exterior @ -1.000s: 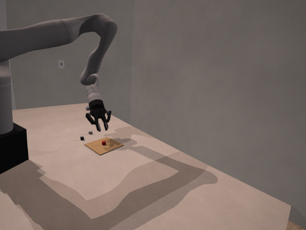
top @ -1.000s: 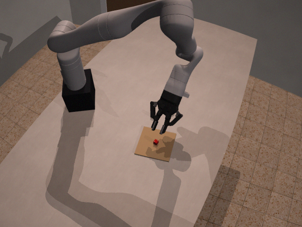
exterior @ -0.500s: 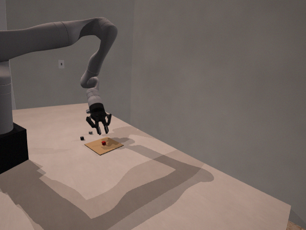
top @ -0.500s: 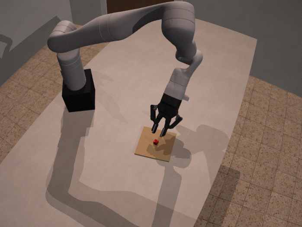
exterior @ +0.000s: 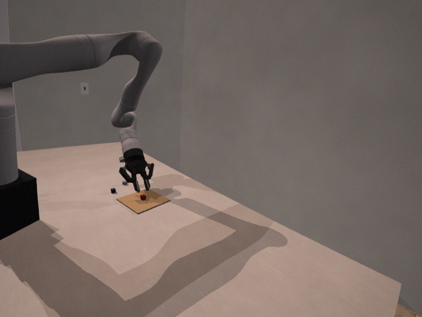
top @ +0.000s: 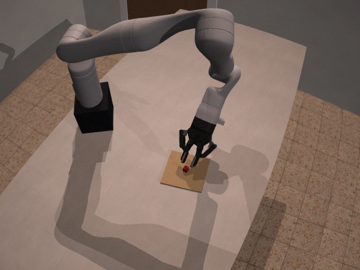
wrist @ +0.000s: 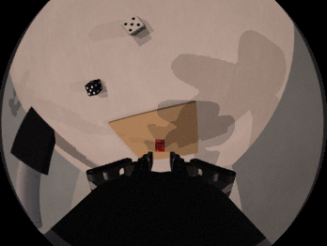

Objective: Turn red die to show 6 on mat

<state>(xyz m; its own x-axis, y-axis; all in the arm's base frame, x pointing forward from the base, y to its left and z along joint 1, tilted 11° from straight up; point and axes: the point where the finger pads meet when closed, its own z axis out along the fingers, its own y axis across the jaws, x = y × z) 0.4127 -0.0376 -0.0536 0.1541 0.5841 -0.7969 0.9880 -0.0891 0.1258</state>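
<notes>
Right now the red die is 1 cm to the right of my hand and 4 cm below it. The rest, counted from my hand: black die (7 cm behind, 11 cm to the left, 4 cm below); grey die (1 cm behind, 16 cm to the left, 4 cm below); tan mat (2 cm to the right, 5 cm below).
</notes>
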